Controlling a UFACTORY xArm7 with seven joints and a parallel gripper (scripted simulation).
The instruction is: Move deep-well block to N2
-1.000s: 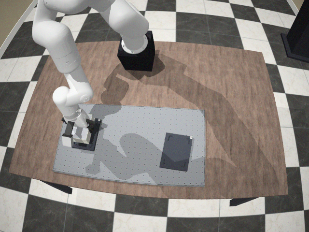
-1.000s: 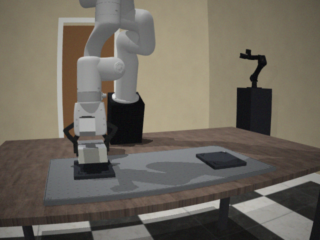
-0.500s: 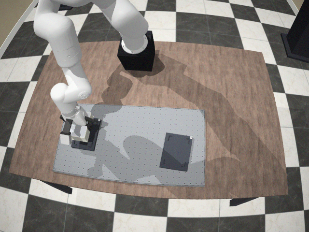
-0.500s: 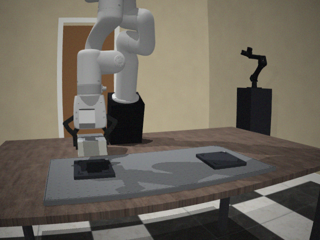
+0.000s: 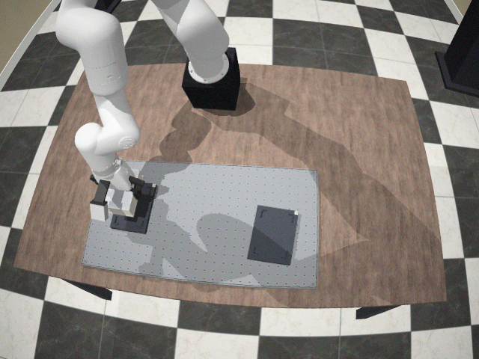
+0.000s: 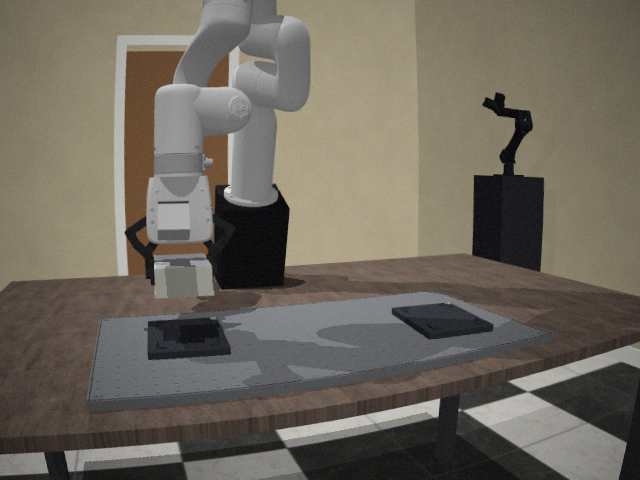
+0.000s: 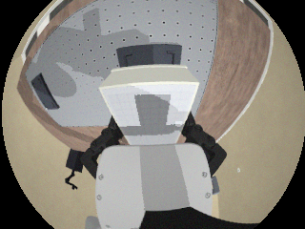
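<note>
Now: hand 1 cm short of the plate nest N2, 43 cm to the right of it and 10 cm above it. The rest, counted from my hand: 96-well deep-well block (right at my hand); plate nest N1 (10 cm below).
</note>
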